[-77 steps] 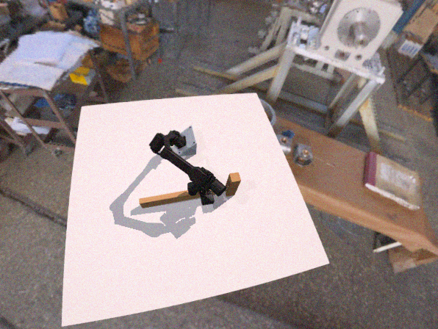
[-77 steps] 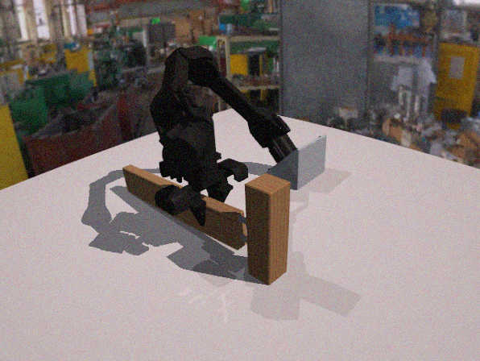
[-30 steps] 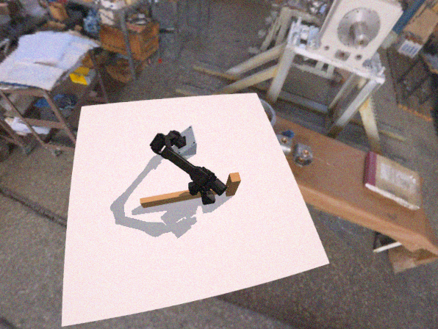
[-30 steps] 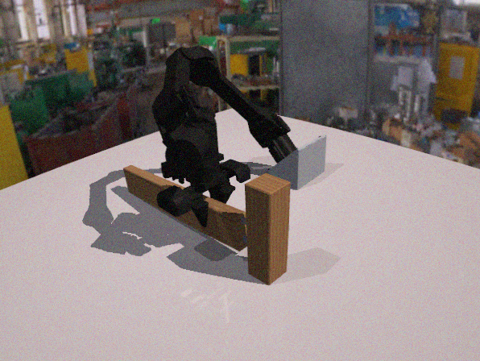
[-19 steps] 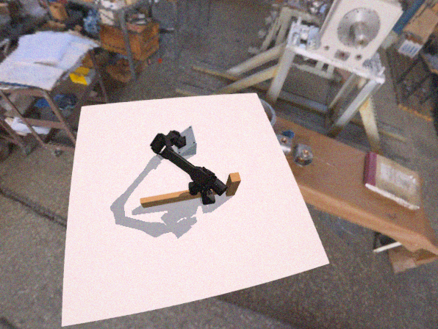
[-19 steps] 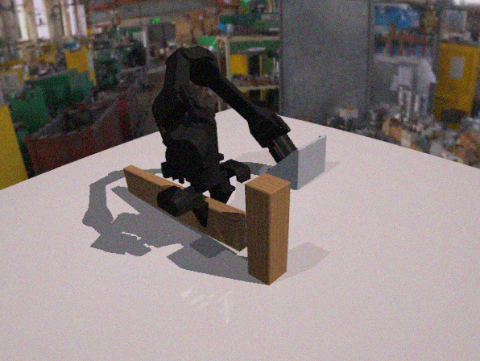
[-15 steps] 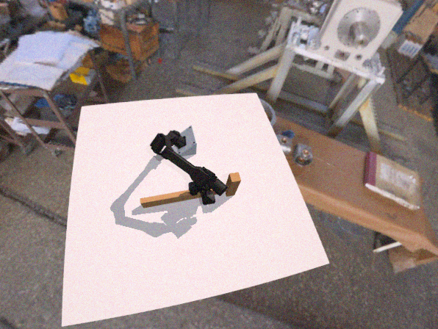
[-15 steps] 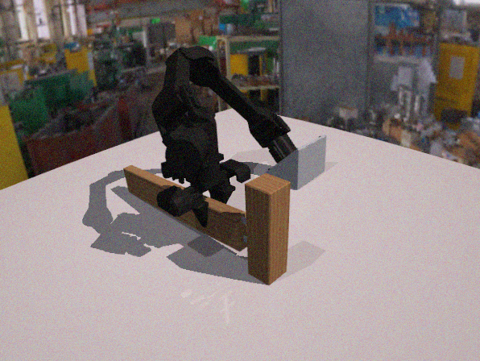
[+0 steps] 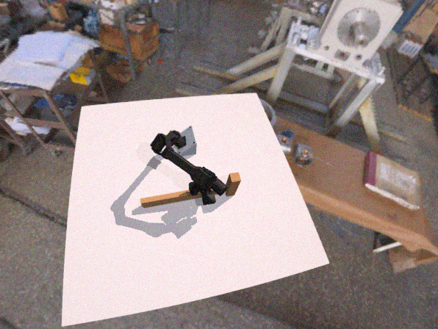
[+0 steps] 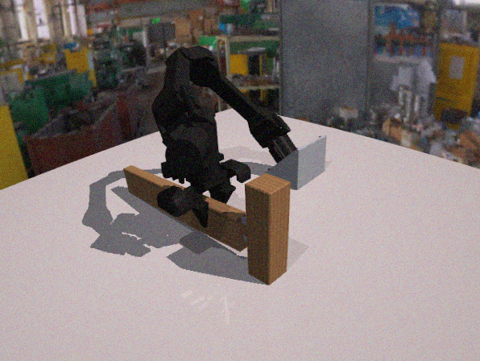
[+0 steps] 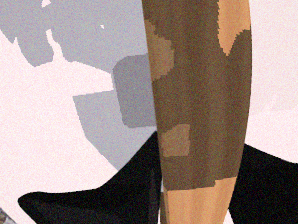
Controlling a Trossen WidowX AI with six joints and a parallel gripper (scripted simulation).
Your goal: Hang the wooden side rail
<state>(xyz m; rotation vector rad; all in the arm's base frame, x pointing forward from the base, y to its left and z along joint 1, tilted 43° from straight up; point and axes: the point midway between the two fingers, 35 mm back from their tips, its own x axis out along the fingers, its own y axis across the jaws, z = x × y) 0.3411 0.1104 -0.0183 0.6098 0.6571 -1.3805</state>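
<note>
The wooden headboard post is 14 cm to the left of my gripper tip, 4 cm above it and 1 cm behind it.
</note>
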